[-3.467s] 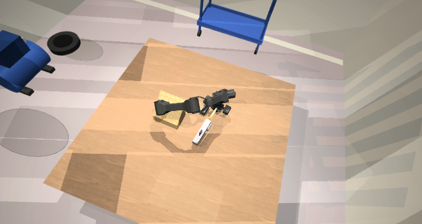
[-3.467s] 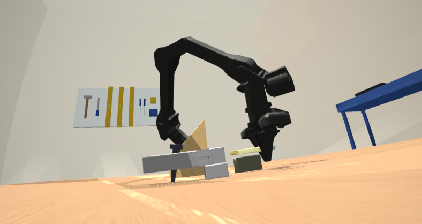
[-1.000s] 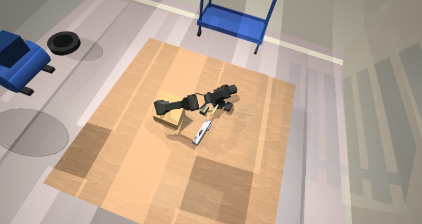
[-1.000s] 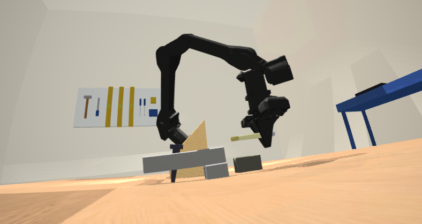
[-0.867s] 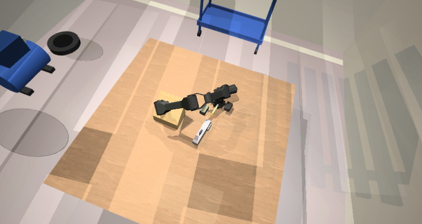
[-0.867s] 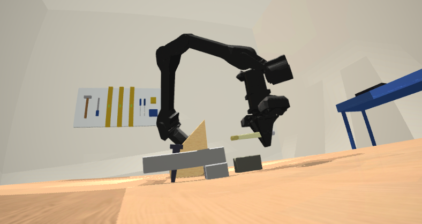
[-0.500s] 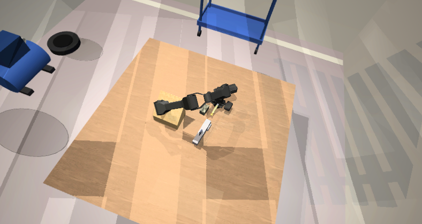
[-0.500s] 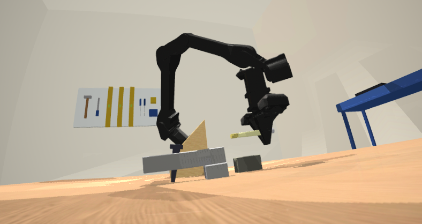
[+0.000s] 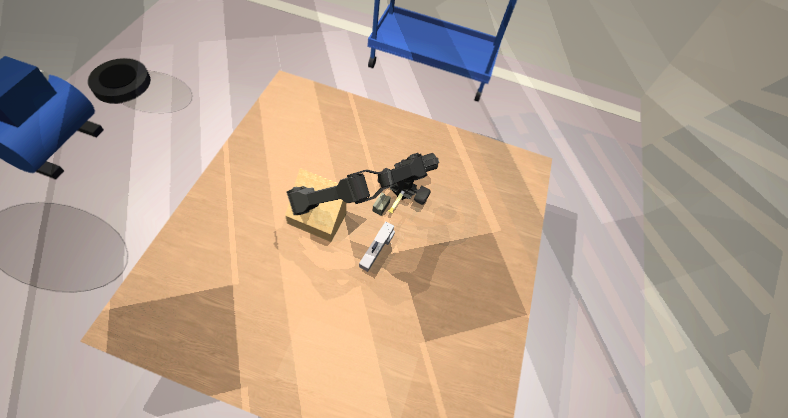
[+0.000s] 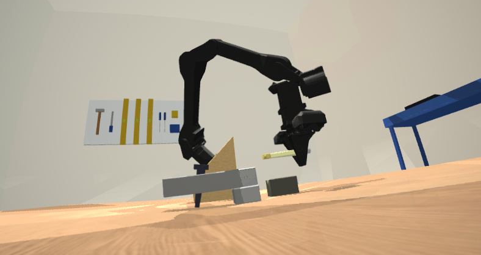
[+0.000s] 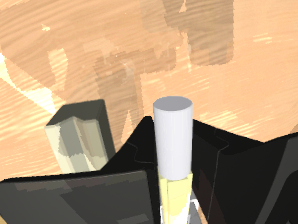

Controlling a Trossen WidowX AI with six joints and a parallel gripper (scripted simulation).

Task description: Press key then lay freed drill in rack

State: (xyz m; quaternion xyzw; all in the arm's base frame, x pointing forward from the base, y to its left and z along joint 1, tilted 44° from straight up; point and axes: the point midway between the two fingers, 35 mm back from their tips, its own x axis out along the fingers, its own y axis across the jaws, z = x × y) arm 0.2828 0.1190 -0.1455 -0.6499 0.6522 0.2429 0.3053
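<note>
Right now my gripper tip is 6 cm past the olive-green block, 4 cm above it and 3 cm to the left of it. The rest, counted from my gripper tip: dark blue key 23 cm to the right, 1 cm below.
</note>
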